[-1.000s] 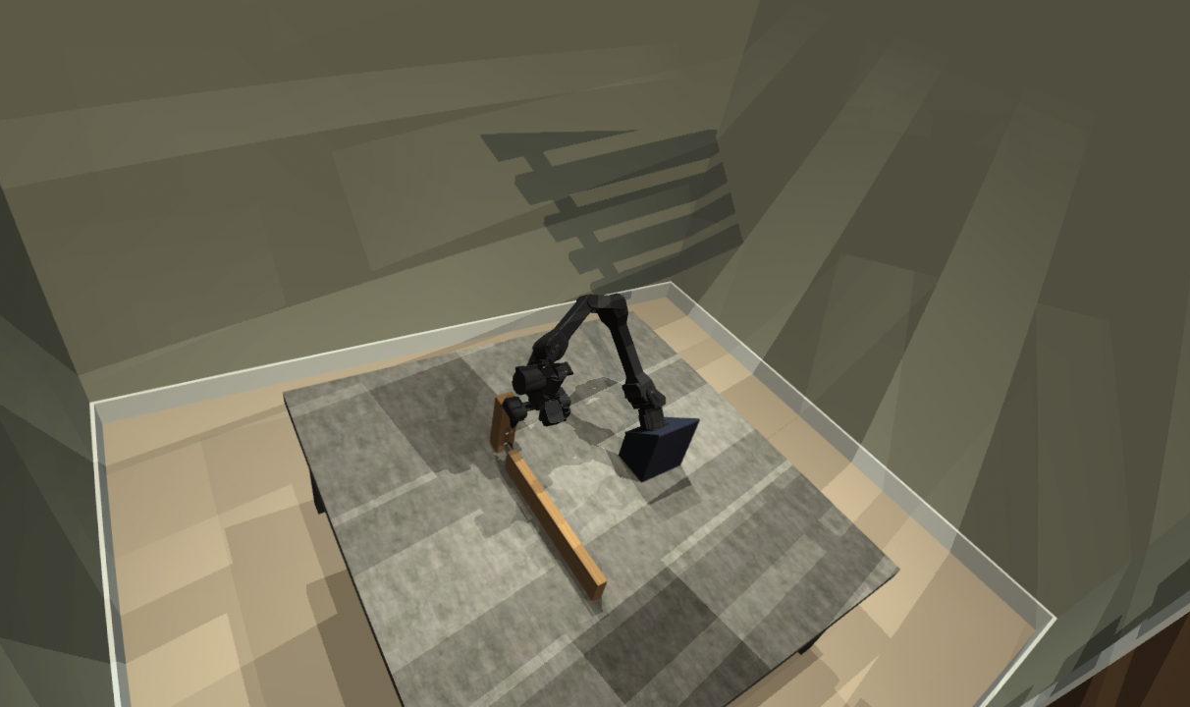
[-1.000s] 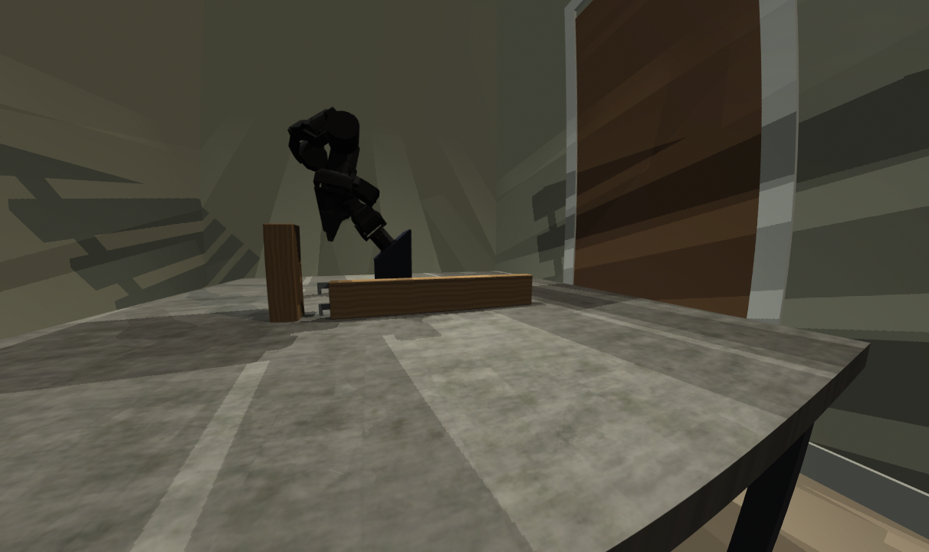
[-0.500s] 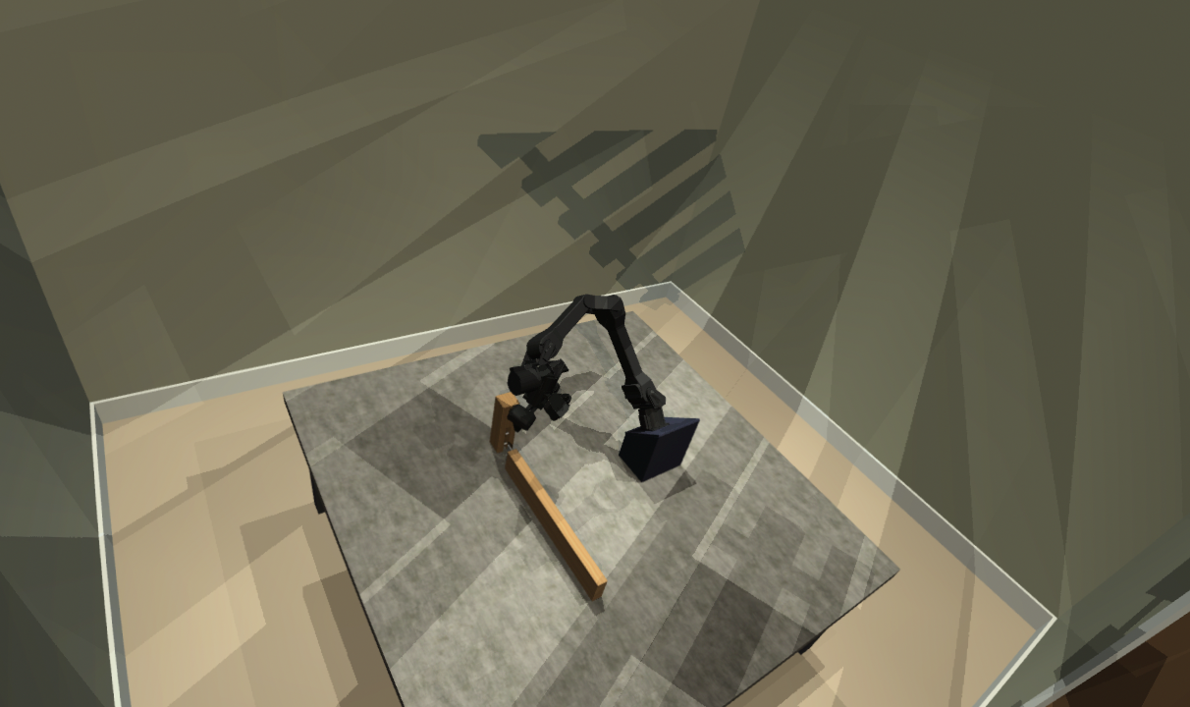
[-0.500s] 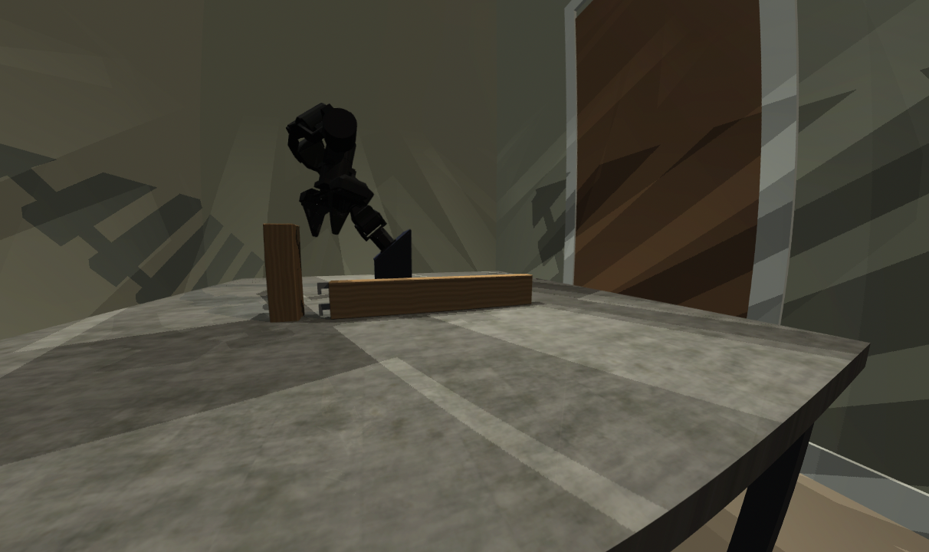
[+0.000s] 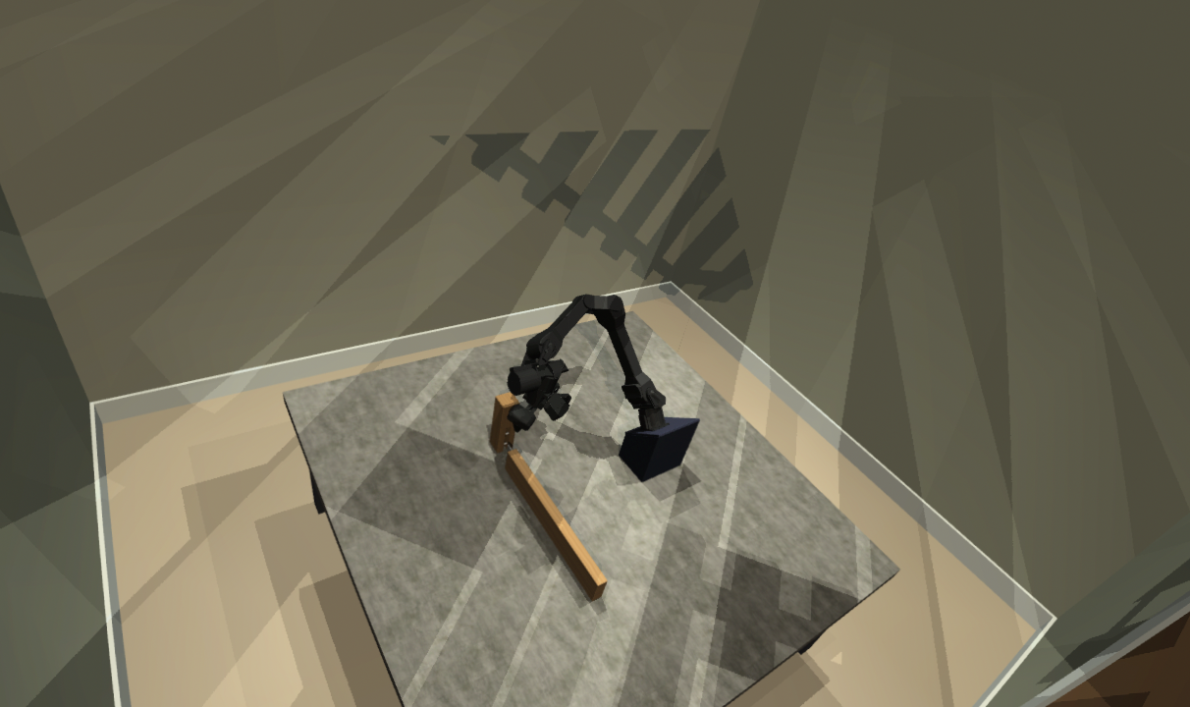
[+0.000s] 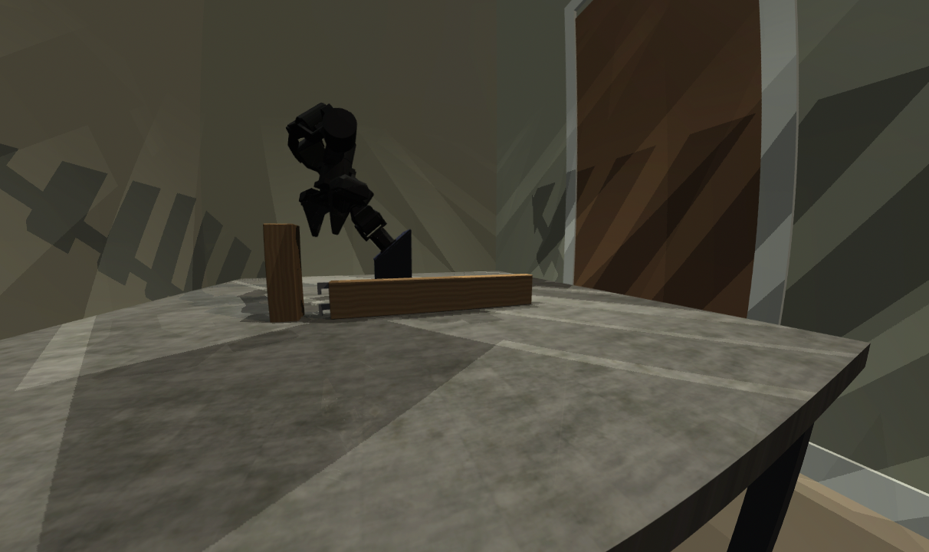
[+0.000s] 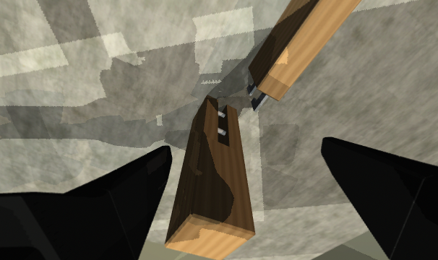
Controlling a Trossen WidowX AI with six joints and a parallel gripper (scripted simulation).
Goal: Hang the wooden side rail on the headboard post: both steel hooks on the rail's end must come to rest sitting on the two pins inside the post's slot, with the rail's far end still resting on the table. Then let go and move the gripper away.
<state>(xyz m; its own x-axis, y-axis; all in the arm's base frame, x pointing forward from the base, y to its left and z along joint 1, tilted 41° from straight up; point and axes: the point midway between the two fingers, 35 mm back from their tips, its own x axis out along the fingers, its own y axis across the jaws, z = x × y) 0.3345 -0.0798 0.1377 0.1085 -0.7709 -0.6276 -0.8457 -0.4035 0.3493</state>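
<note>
My gripper tip is 10 mm short of the headboard post, 70 mm to the left of it and 80 mm above it.
</note>
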